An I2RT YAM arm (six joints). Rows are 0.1 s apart.
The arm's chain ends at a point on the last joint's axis. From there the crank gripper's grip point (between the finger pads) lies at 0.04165 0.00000 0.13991 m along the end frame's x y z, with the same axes.
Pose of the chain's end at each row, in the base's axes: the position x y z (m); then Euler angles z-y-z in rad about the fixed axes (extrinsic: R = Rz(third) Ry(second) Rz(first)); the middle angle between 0 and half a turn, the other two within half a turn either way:
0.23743 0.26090 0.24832 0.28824 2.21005 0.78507
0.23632 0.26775 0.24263 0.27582 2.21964 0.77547
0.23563 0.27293 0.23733 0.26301 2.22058 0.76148
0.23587 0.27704 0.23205 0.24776 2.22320 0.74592
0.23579 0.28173 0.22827 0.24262 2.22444 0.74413
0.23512 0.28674 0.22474 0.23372 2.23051 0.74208
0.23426 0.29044 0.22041 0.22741 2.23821 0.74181
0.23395 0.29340 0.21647 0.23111 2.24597 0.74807
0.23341 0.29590 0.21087 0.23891 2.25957 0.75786
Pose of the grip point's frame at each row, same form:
0.29163 0.33181 0.13280 0.28824 2.21005 0.78507
0.29069 0.33694 0.12616 0.27582 2.21964 0.77547
0.29118 0.34084 0.12066 0.26301 2.22058 0.76148
0.29259 0.34336 0.11503 0.24776 2.22320 0.74592
0.29264 0.34767 0.11110 0.24262 2.22444 0.74413
0.29178 0.35178 0.10697 0.23372 2.23051 0.74208
0.29041 0.35464 0.10194 0.22741 2.23821 0.74181
0.28894 0.35745 0.09737 0.23111 2.24597 0.74807
0.28641 0.35962 0.09070 0.23891 2.25957 0.75786

